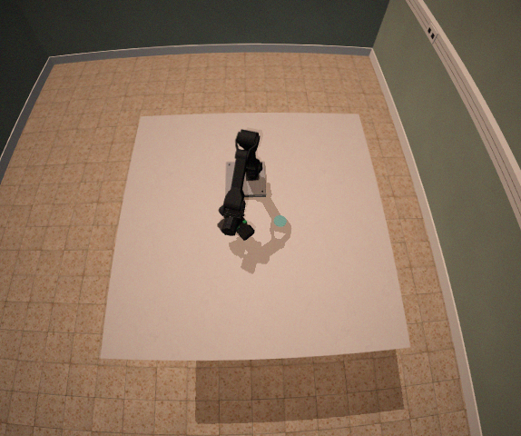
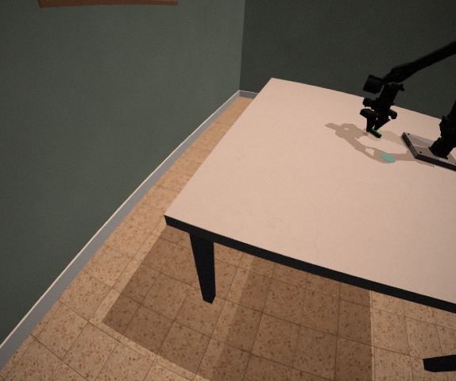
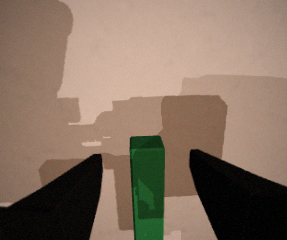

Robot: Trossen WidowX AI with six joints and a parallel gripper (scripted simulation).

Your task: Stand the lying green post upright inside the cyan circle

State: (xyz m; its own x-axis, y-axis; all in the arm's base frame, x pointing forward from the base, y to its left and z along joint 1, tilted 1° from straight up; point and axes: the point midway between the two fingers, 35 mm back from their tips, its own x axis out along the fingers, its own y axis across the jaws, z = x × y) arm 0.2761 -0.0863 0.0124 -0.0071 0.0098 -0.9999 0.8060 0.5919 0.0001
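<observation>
My hand is 30 mm above the green post, 20 mm to the right of it and 10 mm past it. Also, from my hand: cyan circle 200 mm to the left, 40 mm below, 30 mm behind.
</observation>
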